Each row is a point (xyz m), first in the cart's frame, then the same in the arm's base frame.
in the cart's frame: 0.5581 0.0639 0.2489
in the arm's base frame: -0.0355 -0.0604 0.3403
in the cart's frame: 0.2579 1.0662 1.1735
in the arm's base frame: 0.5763 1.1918 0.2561
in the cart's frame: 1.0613 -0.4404 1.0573
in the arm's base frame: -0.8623 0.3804 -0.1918
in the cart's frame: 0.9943 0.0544 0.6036
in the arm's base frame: -0.4666 0.3005 0.3488
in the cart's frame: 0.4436 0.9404 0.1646
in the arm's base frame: 0.5345 0.3636 0.8730
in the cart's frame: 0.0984 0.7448 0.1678
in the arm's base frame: 0.7188 0.1819 0.5722
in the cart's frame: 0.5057 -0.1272 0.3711
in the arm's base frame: -0.1138 -0.0870 0.1226
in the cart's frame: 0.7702 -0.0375 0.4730
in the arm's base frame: -0.3051 0.0989 0.2540
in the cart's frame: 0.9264 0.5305 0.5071
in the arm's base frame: -0.1433 0.4898 0.6653
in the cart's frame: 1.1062 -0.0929 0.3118
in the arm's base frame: -0.5854 0.0077 0.4886
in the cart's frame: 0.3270 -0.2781 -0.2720
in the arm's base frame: 0.0698 -0.7163 0.3190
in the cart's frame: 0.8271 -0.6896 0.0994
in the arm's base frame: -0.6283 -0.5648 0.1020
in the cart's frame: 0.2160 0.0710 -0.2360
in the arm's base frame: 0.3390 -0.5060 0.4561
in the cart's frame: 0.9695 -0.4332 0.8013
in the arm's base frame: -0.7368 0.1651 -0.0827
